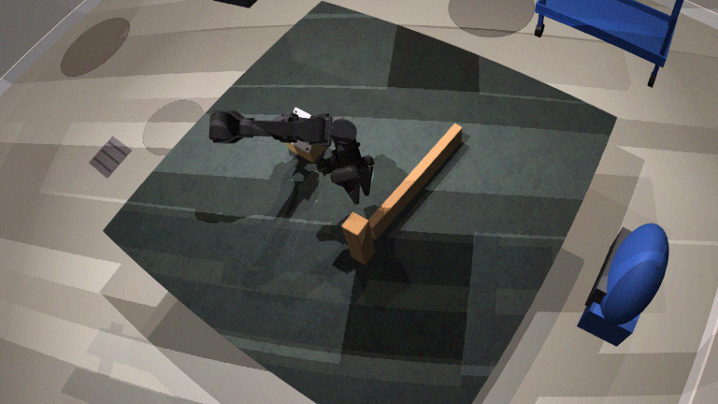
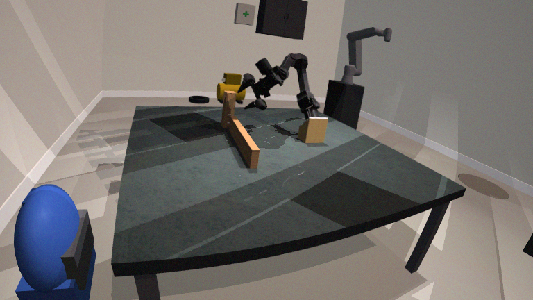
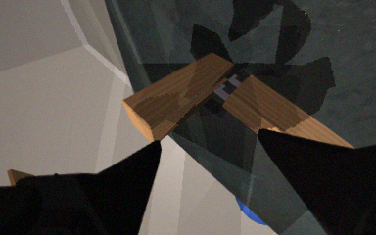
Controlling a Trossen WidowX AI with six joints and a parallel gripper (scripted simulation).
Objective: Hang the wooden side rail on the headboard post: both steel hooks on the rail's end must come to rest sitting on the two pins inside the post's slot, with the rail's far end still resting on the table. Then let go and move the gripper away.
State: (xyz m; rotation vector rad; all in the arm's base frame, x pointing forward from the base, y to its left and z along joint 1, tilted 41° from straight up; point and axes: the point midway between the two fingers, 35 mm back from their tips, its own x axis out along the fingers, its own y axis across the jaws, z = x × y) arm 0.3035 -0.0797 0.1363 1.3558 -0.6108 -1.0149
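Right now the headboard post is 8 cm to the right of my gripper tip, 7 cm below it and 3 cm ahead of it.
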